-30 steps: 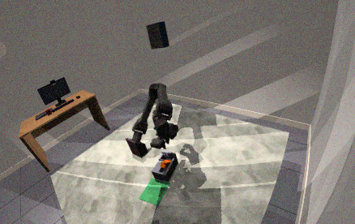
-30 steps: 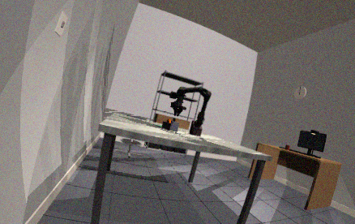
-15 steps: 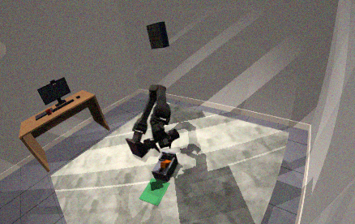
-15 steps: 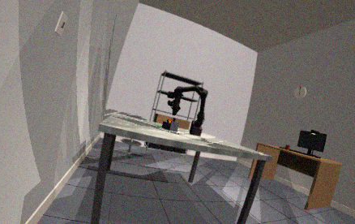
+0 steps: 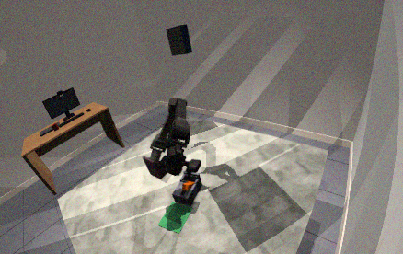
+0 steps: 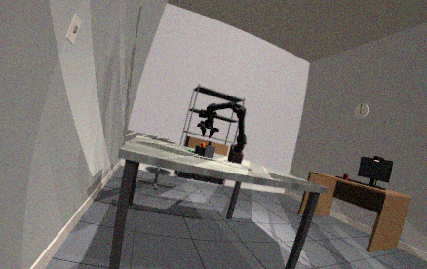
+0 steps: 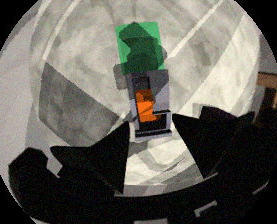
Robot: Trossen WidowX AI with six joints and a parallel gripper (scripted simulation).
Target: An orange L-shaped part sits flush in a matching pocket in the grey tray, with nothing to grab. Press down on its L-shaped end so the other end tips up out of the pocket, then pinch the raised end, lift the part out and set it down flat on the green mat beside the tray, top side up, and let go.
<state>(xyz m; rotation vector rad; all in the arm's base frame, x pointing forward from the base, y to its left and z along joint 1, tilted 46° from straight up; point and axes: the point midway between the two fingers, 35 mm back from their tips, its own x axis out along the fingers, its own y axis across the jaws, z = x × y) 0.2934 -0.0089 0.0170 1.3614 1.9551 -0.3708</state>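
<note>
Now: the orange L-shaped part 10 cm below my gripper tip, 2 cm to the left of it and 2 cm behind it. Also, from my gripper tip: green mat: 16 cm below, 14 cm to the right, 4 cm ahead.
</note>
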